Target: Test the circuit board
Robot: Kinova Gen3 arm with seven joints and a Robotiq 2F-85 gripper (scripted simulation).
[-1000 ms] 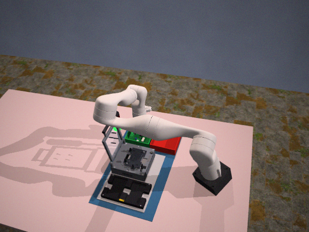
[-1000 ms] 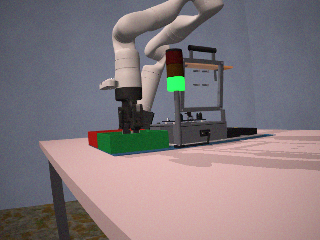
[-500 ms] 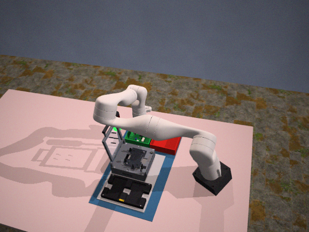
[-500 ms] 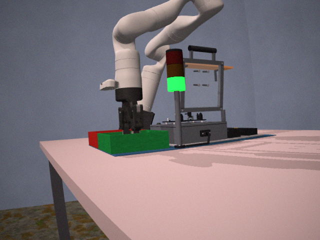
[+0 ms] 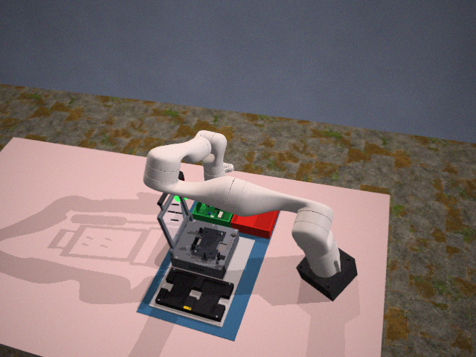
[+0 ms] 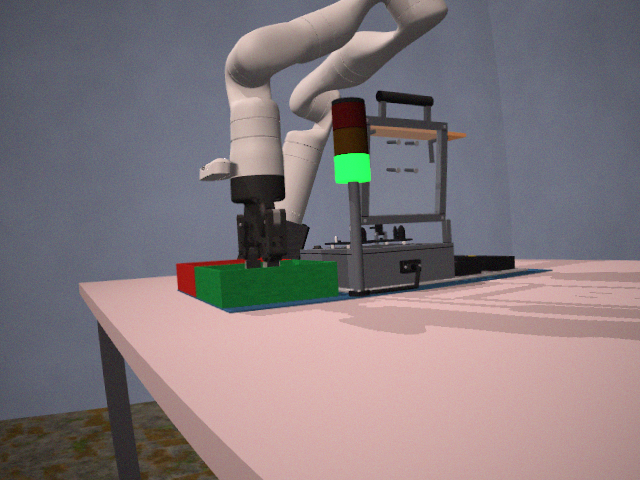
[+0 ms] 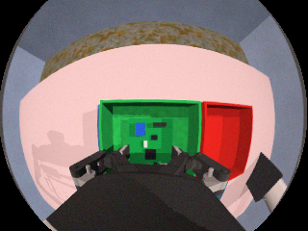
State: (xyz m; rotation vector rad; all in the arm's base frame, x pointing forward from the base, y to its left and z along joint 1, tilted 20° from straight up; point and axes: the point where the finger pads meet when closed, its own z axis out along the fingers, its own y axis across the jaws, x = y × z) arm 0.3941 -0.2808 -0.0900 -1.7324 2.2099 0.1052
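My gripper is now 1 cm above the green bin. From my hand the other things lie so: tester lid 11 cm ahead, 18 cm to the left, 16 cm above; green circuit board 1 cm below; red bin 15 cm behind, 3 cm to the left, 1 cm below.
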